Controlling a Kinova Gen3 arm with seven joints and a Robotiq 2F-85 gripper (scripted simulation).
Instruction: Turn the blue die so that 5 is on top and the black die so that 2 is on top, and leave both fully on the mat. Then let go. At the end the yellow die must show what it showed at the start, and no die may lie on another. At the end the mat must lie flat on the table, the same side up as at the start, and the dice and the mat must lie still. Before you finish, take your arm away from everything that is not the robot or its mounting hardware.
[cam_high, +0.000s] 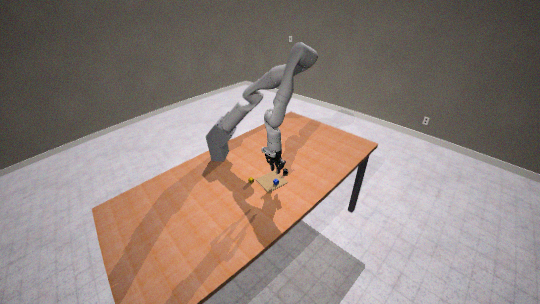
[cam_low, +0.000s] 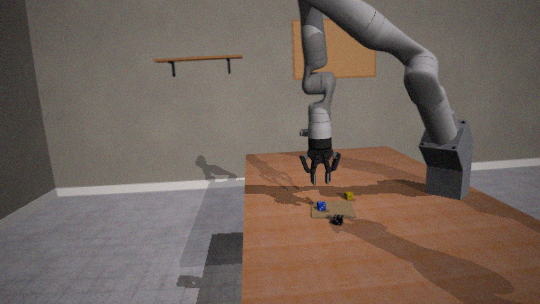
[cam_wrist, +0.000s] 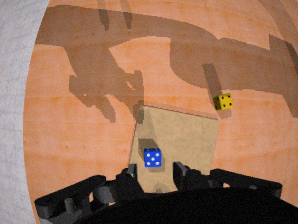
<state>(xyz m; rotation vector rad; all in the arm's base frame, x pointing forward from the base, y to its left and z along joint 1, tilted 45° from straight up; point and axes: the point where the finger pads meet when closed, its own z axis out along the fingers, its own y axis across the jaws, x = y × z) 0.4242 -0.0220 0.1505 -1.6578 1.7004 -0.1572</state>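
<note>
My hand is 4 cm past the black die, 11 cm to the right of it and 10 cm above it. Also, from my hand: blue die: 10 cm below; yellow die: 11 cm behind, 10 cm to the right, 10 cm below; tan mat: 4 cm behind, 11 cm below.
</note>
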